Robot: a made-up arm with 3 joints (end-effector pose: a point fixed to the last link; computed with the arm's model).
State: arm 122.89 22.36 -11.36
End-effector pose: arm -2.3 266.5 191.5 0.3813 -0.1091 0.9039 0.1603
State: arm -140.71 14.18 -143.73
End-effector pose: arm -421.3 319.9 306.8 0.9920 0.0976 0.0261 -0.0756
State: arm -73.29 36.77 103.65
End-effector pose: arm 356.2 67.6 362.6 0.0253 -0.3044 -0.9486 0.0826
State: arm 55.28 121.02 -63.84
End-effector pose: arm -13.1 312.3 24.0 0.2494 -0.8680 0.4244 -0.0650
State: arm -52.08 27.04 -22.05
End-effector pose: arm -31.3 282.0 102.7 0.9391 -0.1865 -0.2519 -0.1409
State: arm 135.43 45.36 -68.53
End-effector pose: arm 10.0 385.6 -22.0 0.1915 0.3217 -0.9026 -0.2125
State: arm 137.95 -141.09 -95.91
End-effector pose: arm -195.1 61.5 4.4 0.1508 -0.8802 -0.2969 0.3382
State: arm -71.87 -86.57 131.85
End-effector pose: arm 29.6 522.2 582.4 0.1496 -0.5938 0.7124 0.3427
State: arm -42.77 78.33 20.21
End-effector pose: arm 20.3 23.9 75.1 0.6611 -0.6194 -0.4050 -0.1235
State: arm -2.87 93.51 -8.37
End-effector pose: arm -51.1 137.0 123.0 0.6843 -0.7249 0.0329 -0.0713
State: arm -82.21 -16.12 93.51
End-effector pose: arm 318.3 402.1 366.1 0.0370 0.1395 -0.9894 -0.0138
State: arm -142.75 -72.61 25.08
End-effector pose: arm -23.6 485.5 81.0 0.0854 0.3064 -0.8013 0.5066
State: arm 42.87 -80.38 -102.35
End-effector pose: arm 299.2 64.3 69.3 0.2283 0.5603 0.7290 0.3201
